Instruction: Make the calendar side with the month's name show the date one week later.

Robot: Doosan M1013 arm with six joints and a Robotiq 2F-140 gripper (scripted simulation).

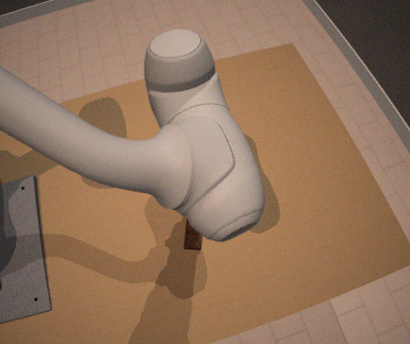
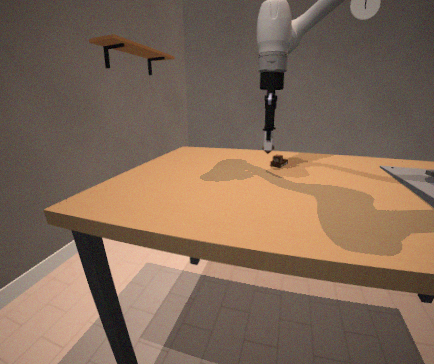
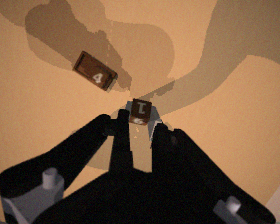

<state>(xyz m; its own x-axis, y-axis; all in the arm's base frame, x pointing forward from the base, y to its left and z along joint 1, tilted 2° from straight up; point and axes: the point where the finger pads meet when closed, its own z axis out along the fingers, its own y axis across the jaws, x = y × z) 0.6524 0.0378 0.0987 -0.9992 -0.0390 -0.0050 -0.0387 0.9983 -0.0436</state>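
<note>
Right now my hand is 3 cm above the cube. Also, from my hand: tray (10 cm to the right, 10 cm below, 4 cm behind).
</note>
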